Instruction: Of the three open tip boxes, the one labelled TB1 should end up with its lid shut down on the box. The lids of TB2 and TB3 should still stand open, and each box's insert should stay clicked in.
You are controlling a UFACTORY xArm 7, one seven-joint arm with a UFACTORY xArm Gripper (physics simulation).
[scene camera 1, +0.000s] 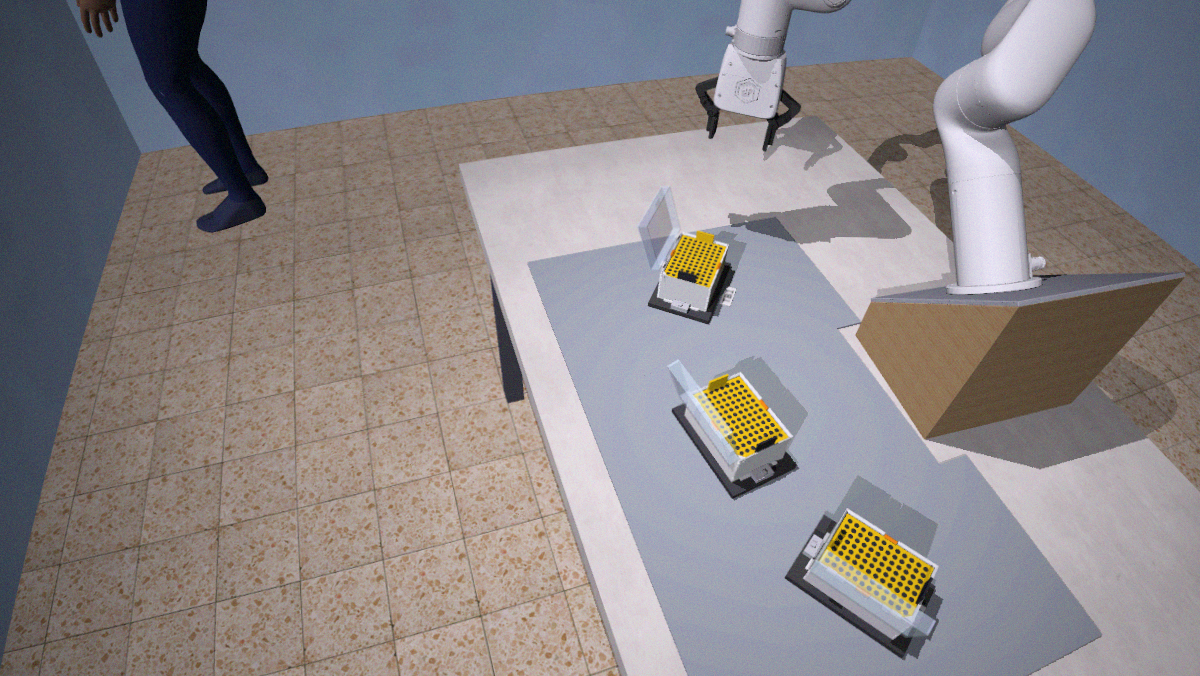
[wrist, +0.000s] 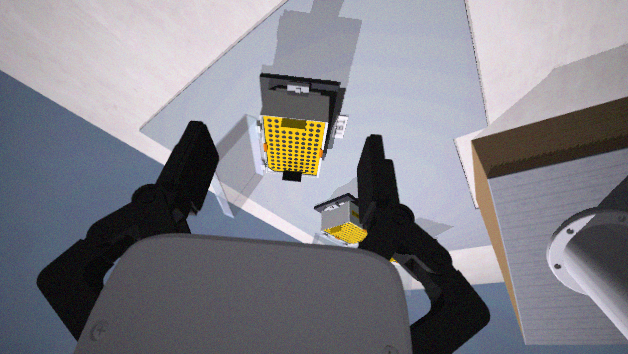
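Pixels of known places: gripper, between the fingertips: (scene camera 1: 738, 141) (wrist: 287, 145); arm's base, origin of its link: (scene camera 1: 993, 288) (wrist: 601, 252).
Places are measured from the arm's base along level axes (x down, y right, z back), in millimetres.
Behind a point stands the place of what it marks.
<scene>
TB1 is the far box (scene camera 1: 695, 258) {x 115, y 296, z -317 mm} (wrist: 295, 145) {x 114, y 295, z -313 mm}; its clear lid (scene camera 1: 659, 222) {x 69, y 350, z -365 mm} (wrist: 237, 162) {x 76, y 341, z -370 mm} stands open on the side by the table's long edge. TB3 is the middle box (scene camera 1: 743, 415) (wrist: 345, 215) {x 129, y 48, z -373 mm}, with its lid (scene camera 1: 684, 382) {x 29, y 1, z -483 mm} open. TB2 is the near box (scene camera 1: 877, 558) {x 114, y -249, z -334 mm}, its lid (scene camera 1: 927, 624) {x 27, y -345, z -379 mm} open; a sliver shows in the wrist view beside the right finger. The yellow inserts look level in the boxes; their clips are too small to judge. Labels are unreadable. My gripper (scene camera 1: 738, 141) {x -27, y 407, z -207 mm} (wrist: 287, 145) {x -27, y 407, z -207 mm} is open and empty, high beyond TB1 near the table's far end.
The boxes stand on black bases on a grey mat (scene camera 1: 621, 352) {x 171, y 183, z -488 mm} (wrist: 425, 75) {x 171, y 265, z -131 mm} on the pale table (scene camera 1: 545, 193) {x 174, y 628, z -485 mm}. The arm's wooden pedestal (scene camera 1: 990, 369) {x 22, y -108, z -91 mm} (wrist: 550, 140) {x 135, y 98, z -10 mm} stands at the right, beside the mat. A person's legs (scene camera 1: 188, 92) show on the floor at far left, away from the table.
</scene>
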